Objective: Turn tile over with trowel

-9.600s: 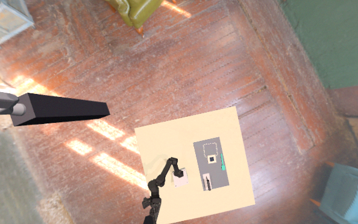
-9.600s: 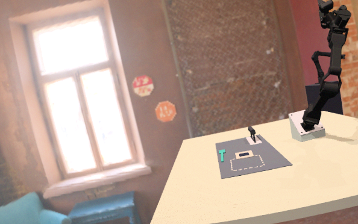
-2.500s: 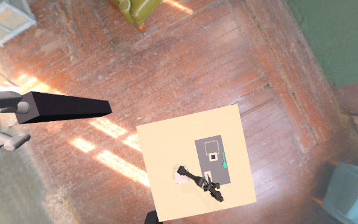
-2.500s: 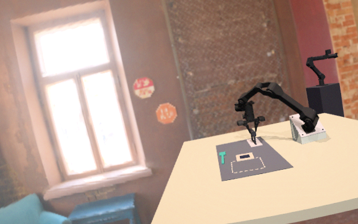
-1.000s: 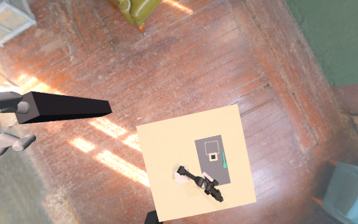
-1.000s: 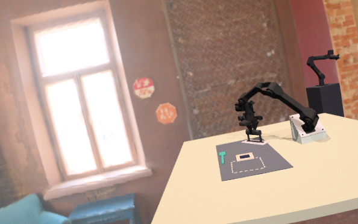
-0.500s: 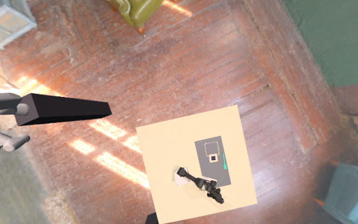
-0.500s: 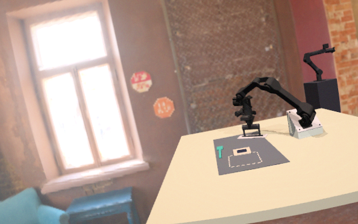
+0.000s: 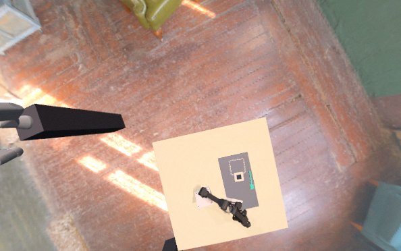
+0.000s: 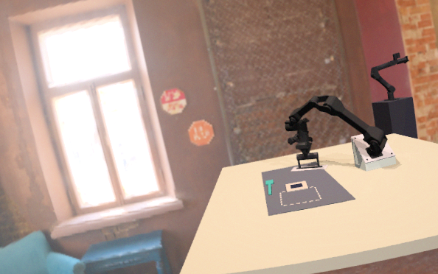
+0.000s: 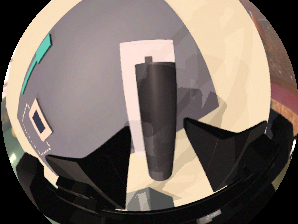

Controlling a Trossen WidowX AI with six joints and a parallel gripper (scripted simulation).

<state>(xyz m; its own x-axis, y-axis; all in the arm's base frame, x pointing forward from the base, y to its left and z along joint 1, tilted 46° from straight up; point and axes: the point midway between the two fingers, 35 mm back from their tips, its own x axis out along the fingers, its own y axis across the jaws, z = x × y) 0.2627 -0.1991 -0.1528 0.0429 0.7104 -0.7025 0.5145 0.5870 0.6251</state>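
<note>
My gripper tip is now 3 cm above the trowel, 2 cm short of it and 1 cm to the left of it. Also, from my gripper tip: teal t-shaped piece (27 cm ahead, 15 cm to the left, 6 cm below); cream tile (25 cm to the left, 16 cm ahead, 6 cm below); grey mat (19 cm to the left, 13 cm ahead, 8 cm below).
</note>
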